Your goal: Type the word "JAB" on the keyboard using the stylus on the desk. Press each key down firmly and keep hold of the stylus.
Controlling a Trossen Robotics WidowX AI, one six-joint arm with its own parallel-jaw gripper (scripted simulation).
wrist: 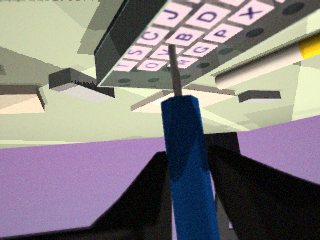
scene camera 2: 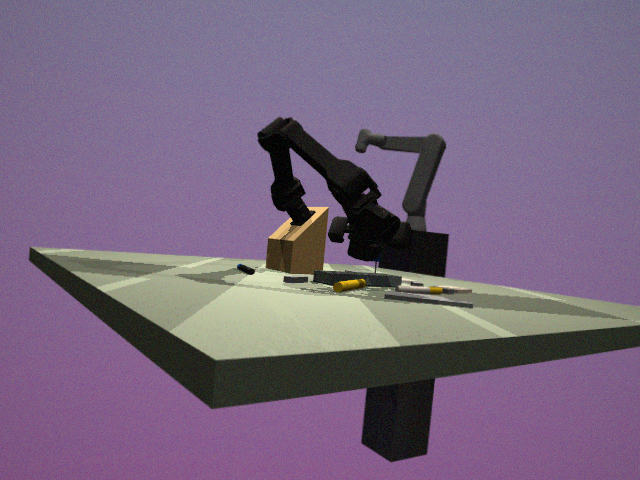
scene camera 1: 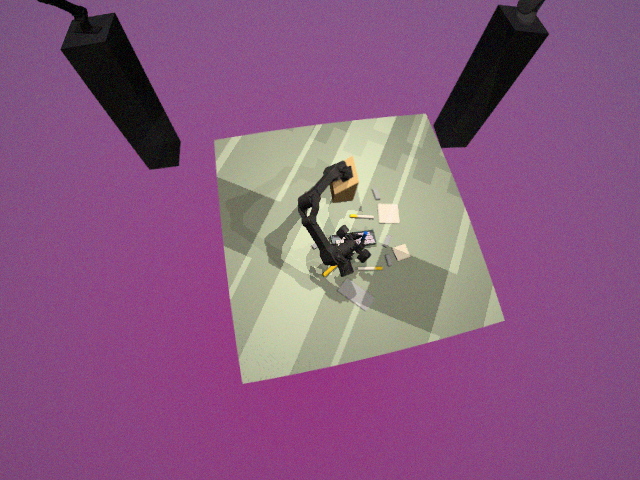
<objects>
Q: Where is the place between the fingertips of my gripper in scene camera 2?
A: At 377,250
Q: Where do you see a grey sheet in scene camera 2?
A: At 392,295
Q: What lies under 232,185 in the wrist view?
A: My gripper.
</objects>
